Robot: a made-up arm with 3 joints.
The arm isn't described. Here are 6 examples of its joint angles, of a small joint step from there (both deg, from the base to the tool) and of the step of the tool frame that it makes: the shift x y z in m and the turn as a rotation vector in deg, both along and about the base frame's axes.
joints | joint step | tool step
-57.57 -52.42 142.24 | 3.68 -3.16 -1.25 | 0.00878 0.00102 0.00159 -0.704 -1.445 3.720
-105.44 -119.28 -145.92 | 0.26 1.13 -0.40 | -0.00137 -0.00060 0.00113 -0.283 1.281 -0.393
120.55 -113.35 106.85 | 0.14 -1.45 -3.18 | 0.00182 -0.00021 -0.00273 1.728 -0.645 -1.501
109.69 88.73 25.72 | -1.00 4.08 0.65 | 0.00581 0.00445 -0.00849 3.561 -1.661 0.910
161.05 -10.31 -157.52 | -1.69 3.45 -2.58 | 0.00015 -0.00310 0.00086 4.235 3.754 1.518
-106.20 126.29 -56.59 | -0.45 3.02 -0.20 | 0.00000 -0.00310 -0.00684 -0.509 2.946 -1.157
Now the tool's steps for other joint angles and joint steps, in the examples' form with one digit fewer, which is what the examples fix.
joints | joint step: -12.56 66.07 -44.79 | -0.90 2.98 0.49
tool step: 0.0062 0.0022 -0.0032 -0.57 -1.05 -2.77
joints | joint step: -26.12 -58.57 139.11 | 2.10 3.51 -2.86
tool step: -0.0037 0.0067 0.0062 -3.15 -2.77 -3.38
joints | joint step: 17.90 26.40 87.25 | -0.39 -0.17 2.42
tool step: 0.0016 -0.0003 0.0010 0.58 2.41 -1.07
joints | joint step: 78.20 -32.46 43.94 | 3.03 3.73 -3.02
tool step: -0.0126 -0.0049 -0.0056 2.23 -3.82 4.33
